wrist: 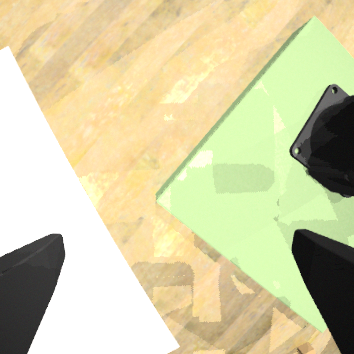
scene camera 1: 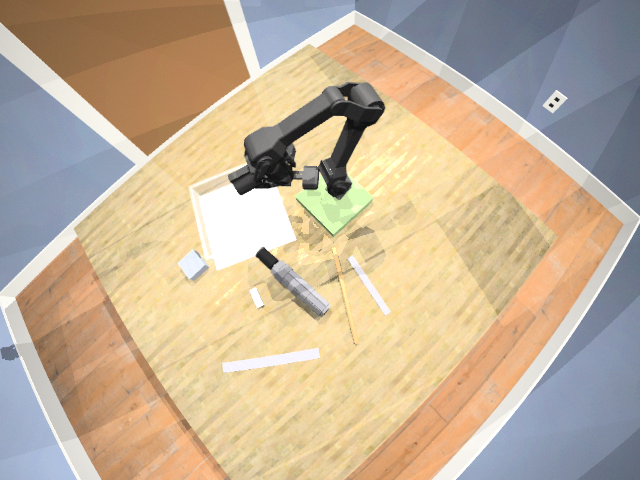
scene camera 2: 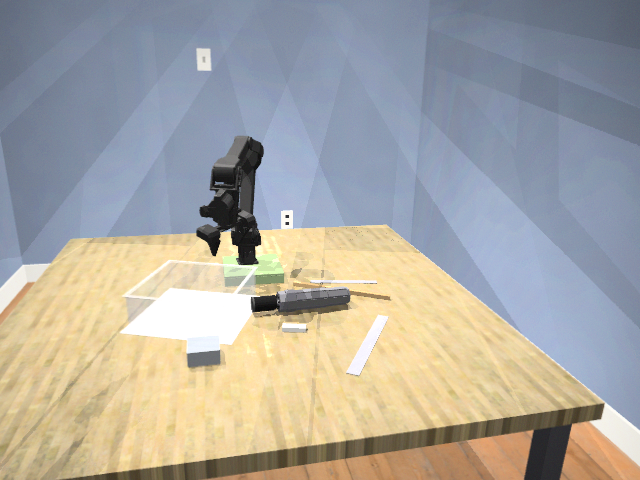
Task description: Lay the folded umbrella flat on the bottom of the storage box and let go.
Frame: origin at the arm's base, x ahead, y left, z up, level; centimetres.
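Where they show: gripper, fingertip midpoint: (wrist: 179, 243) (scene camera 1: 292, 185) (scene camera 2: 225, 250); arm's base, origin of the base link: (wrist: 338, 141) (scene camera 1: 338, 188) (scene camera 2: 247, 261).
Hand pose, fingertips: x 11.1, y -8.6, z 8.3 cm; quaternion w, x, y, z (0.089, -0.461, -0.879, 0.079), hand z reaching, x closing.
Things, the pixels of their top centre, and the offset from my fingertips.
- folded umbrella, middle of its top: (scene camera 2: 301, 289) (scene camera 1: 290, 279) dx +21.5, dy +17.2, dz -5.8 cm
- storage box, middle of its top: (scene camera 2: 195, 280) (scene camera 1: 234, 206) dx +16.0, dy -10.7, dz -1.9 cm
- pale block, middle of its top: (scene camera 2: 203, 343) (scene camera 1: 191, 264) dx +39.2, dy -11.7, dz -8.0 cm
- small white piece, middle of its top: (scene camera 2: 294, 325) (scene camera 1: 256, 297) dx +32.7, dy +11.7, dz -10.4 cm
- thin wooden stick, middle of its top: (scene camera 2: 340, 288) (scene camera 1: 345, 293) dx +14.1, dy +31.9, dz -10.4 cm
The folded umbrella (scene camera 1: 299, 287) (scene camera 2: 313, 299), grey with a black handle, lies outside the storage box. Its handle end is at the box's edge; whether they touch is unclear. The umbrella does not show in the wrist view. The storage box (scene camera 1: 248, 227) (scene camera 2: 191, 316) (wrist: 45, 165) has a bright white bottom and clear walls. My gripper (scene camera 1: 276, 178) (wrist: 179, 243) is open and empty, raised above the table near the box's back edge. In the wrist view one finger overlaps the box bottom and the other overlaps the green base. The arm partly hides the box's back edge.
The arm stands on a green base (scene camera 1: 334, 217) (scene camera 2: 268, 271) (wrist: 240, 200) beside the box. A pale block (scene camera 1: 193, 265) (scene camera 2: 203, 351), a small white piece (scene camera 1: 256, 298) (scene camera 2: 294, 327), a thin wooden stick (scene camera 1: 345, 297) and two white strips (scene camera 1: 271, 360) (scene camera 1: 368, 284) lie on the table.
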